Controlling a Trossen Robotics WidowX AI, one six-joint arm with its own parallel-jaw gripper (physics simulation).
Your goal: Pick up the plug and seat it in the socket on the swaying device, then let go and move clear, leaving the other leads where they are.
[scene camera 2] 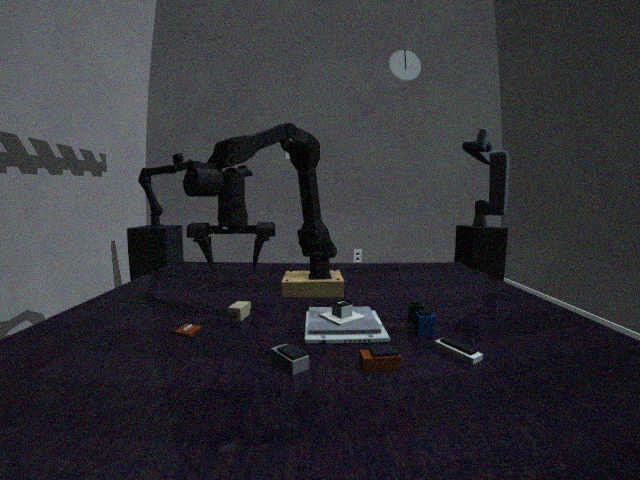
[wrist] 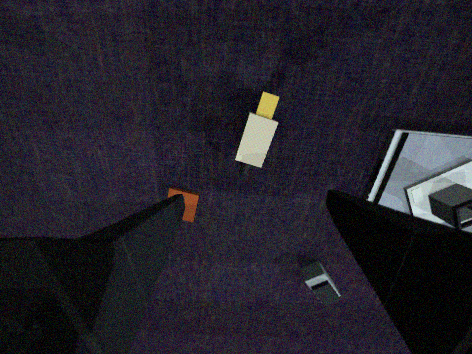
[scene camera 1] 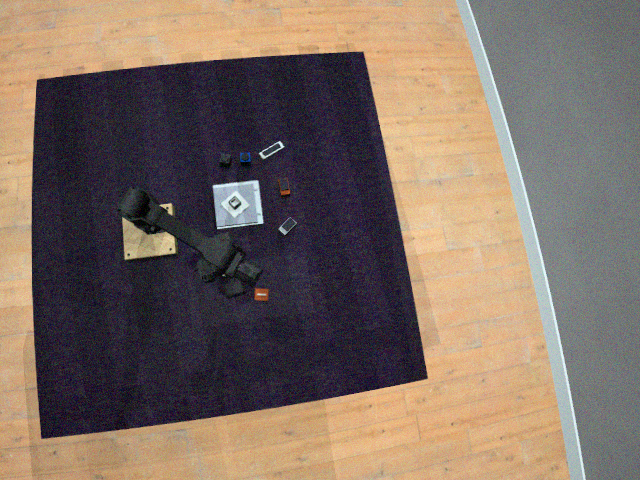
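Observation:
The plug, a cream block (scene camera 2: 239, 311) (wrist: 257, 140) with a yellow tip (wrist: 268, 105), lies on the dark mat; the arm hides it in scene camera 1. My gripper (scene camera 2: 233, 268) (wrist: 254, 198) is open and empty, fingers pointing down, high above the mat. In the wrist view the plug shows beyond the fingertips, between their lines. The socket, a small dark-topped box (scene camera 1: 234, 202) (scene camera 2: 341, 308) (wrist: 452, 200), sits on a white diamond plate on the grey device (scene camera 1: 248, 191) (scene camera 2: 372, 327) (wrist: 420, 150). The device is to the right of the gripper in the wrist view and scene camera 2.
A flat orange piece (scene camera 1: 261, 297) (scene camera 2: 181, 331) (wrist: 191, 202) lies near the plug. A grey block (scene camera 2: 298, 364) (wrist: 320, 281), an orange block (scene camera 1: 284, 193) (scene camera 2: 379, 363), a white-rimmed bar (scene camera 2: 473, 358), a blue block (scene camera 1: 245, 157) (scene camera 2: 426, 325) and a black block (scene camera 1: 225, 159) stand around the device.

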